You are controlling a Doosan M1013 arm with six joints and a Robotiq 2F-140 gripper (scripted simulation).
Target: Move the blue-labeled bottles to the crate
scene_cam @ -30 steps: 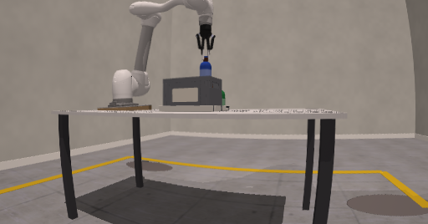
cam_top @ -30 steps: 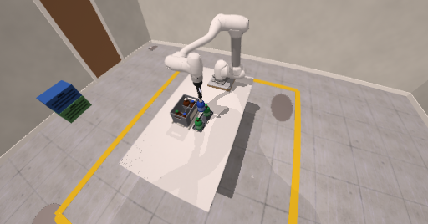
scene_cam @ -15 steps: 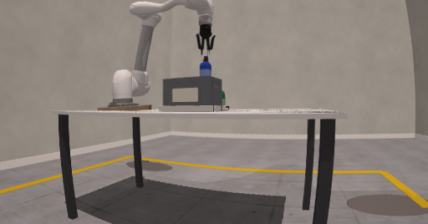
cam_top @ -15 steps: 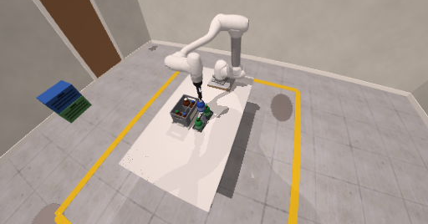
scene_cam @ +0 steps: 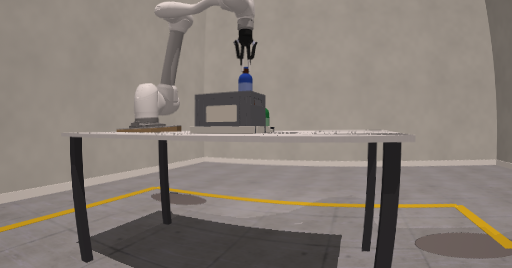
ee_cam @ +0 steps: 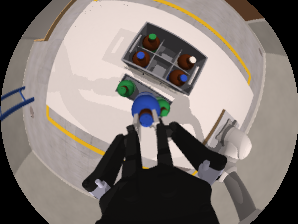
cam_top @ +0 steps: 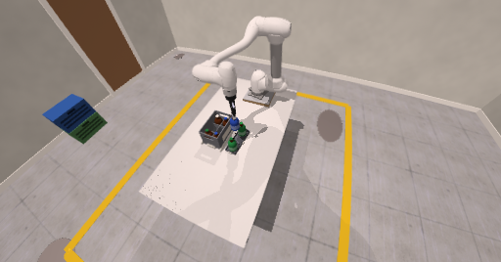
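My hand is 9 cm above the blue-labeled bottle. The rest, counted from my hand: grey crate: 4 cm ahead, 18 cm to the right, 27 cm below; then tray: 34 cm below; then green bottle: 9 cm ahead, 2 cm to the left, 27 cm below.
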